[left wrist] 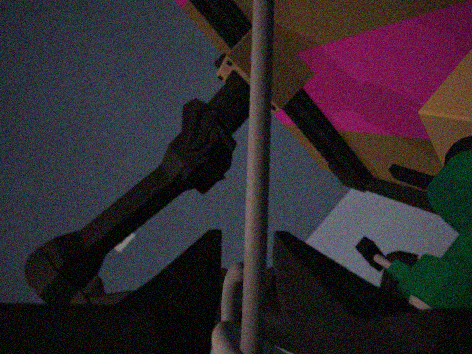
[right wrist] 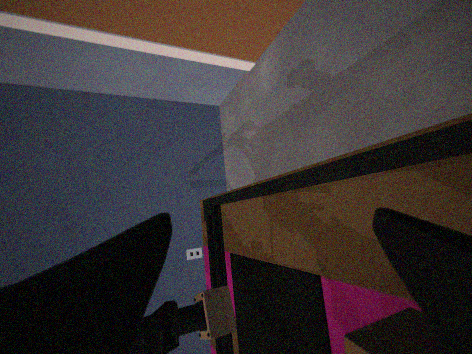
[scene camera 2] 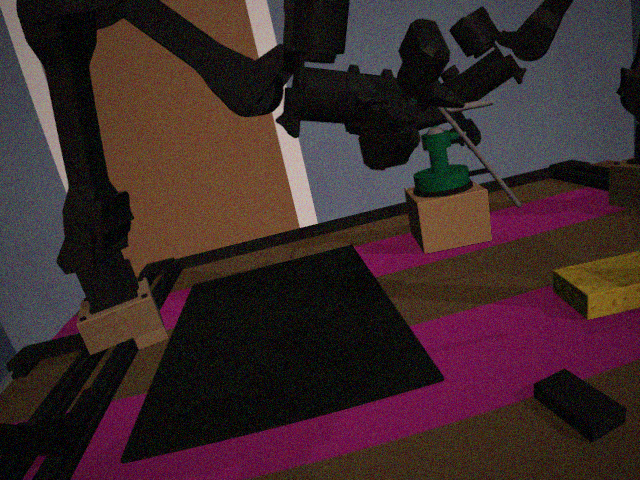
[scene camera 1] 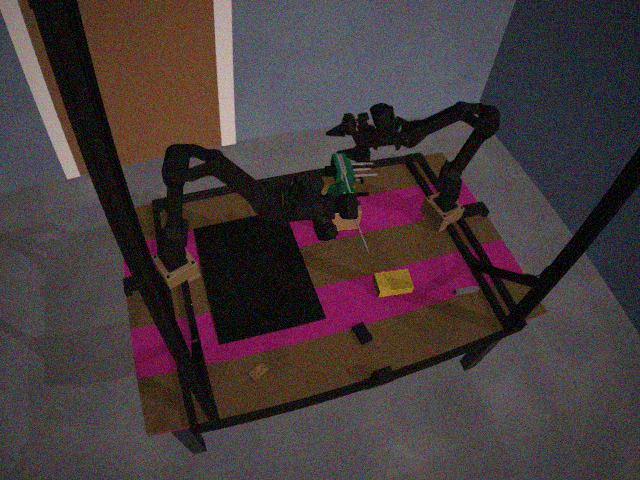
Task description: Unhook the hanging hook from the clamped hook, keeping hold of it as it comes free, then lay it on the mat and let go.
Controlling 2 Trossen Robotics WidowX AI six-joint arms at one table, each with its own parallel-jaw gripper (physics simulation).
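Places are measured from the left arm's base along level axes (x down, y left, z ahead), in centimetres.
Pixels of known places: left gripper, fingertip midpoint: [left wrist: 247,242] [scene camera 2: 458,110] [scene camera 1: 357,203]; right gripper, fingertip midpoint: [right wrist: 270,220] [scene camera 1: 331,143]; left arm's base, link origin: [right wrist: 201,315] [scene camera 2: 114,298] [scene camera 1: 173,259]; right arm's base, link origin: [left wrist: 245,91] [scene camera 1: 445,203].
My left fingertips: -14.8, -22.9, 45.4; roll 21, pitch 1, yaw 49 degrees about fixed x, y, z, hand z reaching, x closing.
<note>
For each thing: its top centre in the pictures, then the offset to it from my left fingertips, as dx, dy, dz. "spot": a spot on its surface instead. Level surfaces: height alone.
- clamped hook, surface spot: [scene camera 1: 345,173] spot: -1.8, +9.0, +3.5
- green vise, top centre: [scene camera 2: 437,88] [scene camera 1: 352,161] -2.9, +10.9, +7.7
- black mat, surface height: dx +20.9
- vise's wooden block, surface spot: [scene camera 2: 454,222] spot: +17.1, +6.9, +3.6
- yellow block, top centre: [scene camera 2: 615,271] [scene camera 1: 394,280] +18.5, -17.4, +2.6
- small black block, top centre: [scene camera 2: 577,395] [scene camera 1: 362,332] +20.0, -23.5, -15.2
- grey piece, top centre: [scene camera 1: 467,289] +19.9, -33.5, +19.6
- small tan piece, top centre: [scene camera 1: 258,370] +20.6, -15.5, -43.7
The hanging hook [scene camera 1: 363,236] [scene camera 2: 483,155] [left wrist: 258,125] is a thin grey rod, slanting down to the right in the scene views. My left gripper [scene camera 1: 354,202] [scene camera 2: 440,112] [left wrist: 247,242] is shut on it above the wooden block; the rod passes between the fingertips in the left wrist view. Grey curls show below it there. The clamped hook [scene camera 1: 345,173] is a thin grey line along the green vise [scene camera 1: 337,180] [scene camera 2: 442,178] [left wrist: 457,235]. Whether the hooks still touch is hidden by my left fingers. My right gripper [scene camera 1: 336,143] [right wrist: 270,220] is open and empty behind the vise.
The black mat [scene camera 1: 258,279] [scene camera 2: 289,351] lies left of the vise's wooden block [scene camera 2: 454,222]. A yellow block [scene camera 1: 393,282] [scene camera 2: 594,289], a small black block [scene camera 1: 361,333] [scene camera 2: 578,403], a grey piece [scene camera 1: 466,290] and a small tan piece [scene camera 1: 258,370] lie on the table. Dark frame posts flank the table.
</note>
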